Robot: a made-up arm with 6 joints. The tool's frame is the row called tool.
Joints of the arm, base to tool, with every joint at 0 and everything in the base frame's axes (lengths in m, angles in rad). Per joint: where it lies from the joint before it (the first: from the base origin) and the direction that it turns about. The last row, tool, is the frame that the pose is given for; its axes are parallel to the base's.
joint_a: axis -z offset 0 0 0.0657
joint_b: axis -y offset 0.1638 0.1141 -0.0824
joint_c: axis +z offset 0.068 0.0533 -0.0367
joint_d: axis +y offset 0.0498 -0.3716 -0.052
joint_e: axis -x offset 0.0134 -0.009 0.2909
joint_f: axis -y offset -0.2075 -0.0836 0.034
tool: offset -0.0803 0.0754 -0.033
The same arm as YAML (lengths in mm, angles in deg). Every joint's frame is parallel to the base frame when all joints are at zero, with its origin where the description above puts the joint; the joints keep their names.
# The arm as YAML. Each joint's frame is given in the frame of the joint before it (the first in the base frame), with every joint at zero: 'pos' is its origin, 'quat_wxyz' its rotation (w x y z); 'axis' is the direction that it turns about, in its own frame. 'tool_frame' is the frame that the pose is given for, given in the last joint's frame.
length_unit: mm
angle_unit: deg
joints:
  - joint: joint_a
    pos: [0.0, 0.0, 65.7]
    quat_wxyz: [1.0, 0.0, 0.0, 0.0]
    axis: "-z"
  - joint: joint_b
    pos: [163.8, 114.1, -82.4]
    quat_wxyz: [1.0, 0.0, 0.0, 0.0]
    axis: "-y"
  - joint: joint_c
    pos: [68.0, 53.3, -36.7]
    quat_wxyz: [1.0, 0.0, 0.0, 0.0]
    axis: "+z"
  - joint: joint_d
    pos: [49.8, -371.6, -52.0]
    quat_wxyz: [1.0, 0.0, 0.0, 0.0]
    axis: "+y"
  - joint: joint_e
    pos: [13.4, -9.0, 290.9]
    quat_wxyz: [1.0, 0.0, 0.0, 0.0]
    axis: "-x"
  - joint: joint_f
    pos: [-207.5, -83.6, 34.0]
    quat_wxyz: [1.0, 0.0, 0.0, 0.0]
    axis: "-y"
tool_frame:
  pos: [-80.3, 75.4, -33.0]
  quat_wxyz: [1.0, 0.0, 0.0, 0.0]

